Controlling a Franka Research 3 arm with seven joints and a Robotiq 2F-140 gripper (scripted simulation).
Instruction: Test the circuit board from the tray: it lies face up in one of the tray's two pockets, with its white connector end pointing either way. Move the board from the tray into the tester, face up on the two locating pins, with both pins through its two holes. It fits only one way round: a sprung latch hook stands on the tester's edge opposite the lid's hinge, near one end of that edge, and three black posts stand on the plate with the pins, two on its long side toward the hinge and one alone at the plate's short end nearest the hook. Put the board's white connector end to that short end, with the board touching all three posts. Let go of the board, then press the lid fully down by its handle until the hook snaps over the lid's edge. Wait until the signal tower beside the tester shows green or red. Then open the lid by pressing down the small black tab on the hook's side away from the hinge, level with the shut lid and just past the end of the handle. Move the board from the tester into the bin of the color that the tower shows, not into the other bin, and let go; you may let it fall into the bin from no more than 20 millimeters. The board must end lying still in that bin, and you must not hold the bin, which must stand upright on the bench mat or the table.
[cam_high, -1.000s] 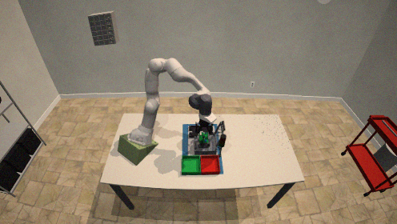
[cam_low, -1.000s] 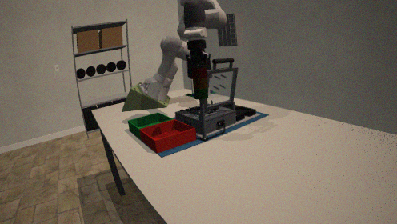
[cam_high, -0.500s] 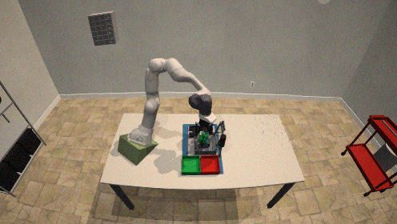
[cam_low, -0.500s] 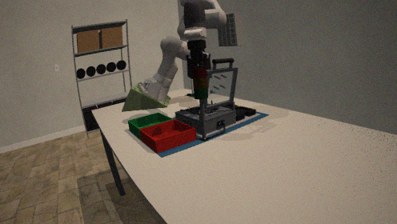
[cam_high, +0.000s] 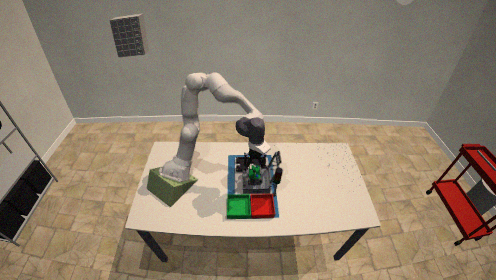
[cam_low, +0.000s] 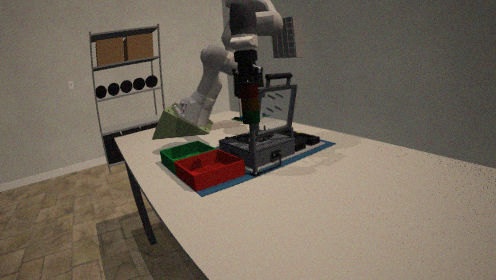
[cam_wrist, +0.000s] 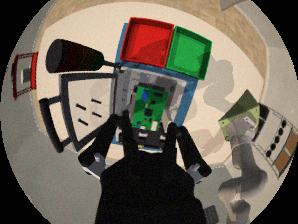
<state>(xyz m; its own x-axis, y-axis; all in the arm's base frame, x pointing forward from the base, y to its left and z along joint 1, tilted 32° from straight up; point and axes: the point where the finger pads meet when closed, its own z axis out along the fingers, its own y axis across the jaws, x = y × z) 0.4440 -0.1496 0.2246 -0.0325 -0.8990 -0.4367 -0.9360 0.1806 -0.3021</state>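
Now: the green circuit board 2 cm below my hand. From my hand the other things lie so: plate 8 cm below, 1 cm to the left, 1 cm ahead; red bin 20 cm to the right, 14 cm below, 4 cm ahead; clear lid 13 cm ahead, 3 cm above.
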